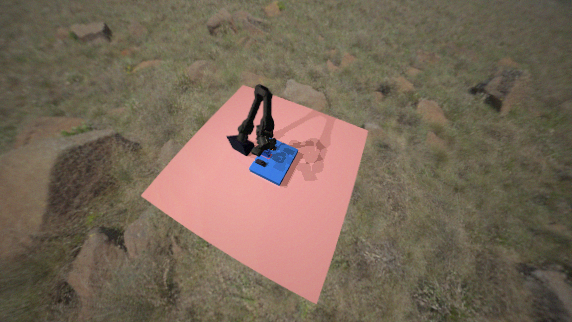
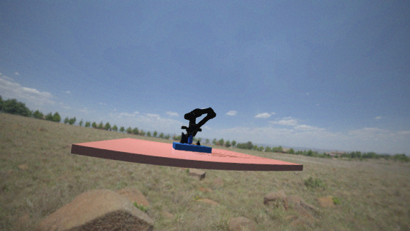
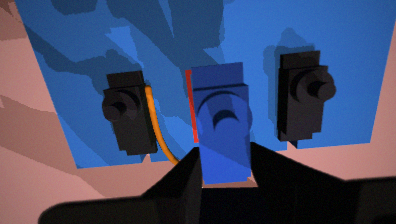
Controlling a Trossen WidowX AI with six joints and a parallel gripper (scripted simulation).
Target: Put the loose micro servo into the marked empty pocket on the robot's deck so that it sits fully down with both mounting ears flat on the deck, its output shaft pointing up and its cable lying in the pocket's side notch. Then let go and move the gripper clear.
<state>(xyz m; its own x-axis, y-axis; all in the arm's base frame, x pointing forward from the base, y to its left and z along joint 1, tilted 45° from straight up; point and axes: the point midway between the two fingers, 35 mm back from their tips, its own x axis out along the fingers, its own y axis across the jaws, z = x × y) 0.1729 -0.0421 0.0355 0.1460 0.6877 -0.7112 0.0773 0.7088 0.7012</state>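
My gripper tip is now 12 cm short of the blue deck, 8 cm above it and 1 cm to the left of it.
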